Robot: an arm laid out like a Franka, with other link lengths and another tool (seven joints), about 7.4 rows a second.
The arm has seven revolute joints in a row. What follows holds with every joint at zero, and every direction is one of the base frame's. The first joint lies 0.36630 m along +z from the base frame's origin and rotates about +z. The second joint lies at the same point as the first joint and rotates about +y. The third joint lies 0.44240 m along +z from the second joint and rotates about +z. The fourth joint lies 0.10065 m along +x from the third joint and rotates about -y. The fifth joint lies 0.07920 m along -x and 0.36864 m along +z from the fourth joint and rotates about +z. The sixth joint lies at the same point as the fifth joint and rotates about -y. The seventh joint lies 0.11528 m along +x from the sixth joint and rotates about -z. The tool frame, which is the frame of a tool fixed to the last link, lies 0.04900 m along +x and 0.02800 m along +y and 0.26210 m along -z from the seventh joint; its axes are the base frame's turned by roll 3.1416, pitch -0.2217 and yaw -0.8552 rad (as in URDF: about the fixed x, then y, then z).
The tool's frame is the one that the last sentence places.
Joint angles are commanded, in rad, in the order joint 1, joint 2, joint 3, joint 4, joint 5, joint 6, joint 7. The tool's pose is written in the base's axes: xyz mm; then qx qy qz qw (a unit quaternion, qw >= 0). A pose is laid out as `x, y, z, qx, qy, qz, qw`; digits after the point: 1 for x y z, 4 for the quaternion.
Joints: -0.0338 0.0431 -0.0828 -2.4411 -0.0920 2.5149 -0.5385
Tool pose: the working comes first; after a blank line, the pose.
Where each joint sits with the arm in this pose, in the base's axes (m; each line is computed from the numbers above, not from the rounded line before):
joint 1: 0.0000 0.0000 0.3663
joint 2: 0.0000 0.0000 0.3663
joint 3: 0.0191 -0.0006 0.8083
joint 4: 0.1189 -0.0124 0.8040
joint 5: 0.4049 -0.0467 0.5606
joint 6: 0.4049 -0.0467 0.5606
joint 7: 0.5200 -0.0515 0.5639
the tool: 0.5566 -0.0196 0.3002

556.6, -19.6, 300.2, 0.9753, -0.1745, 0.1269, 0.0472
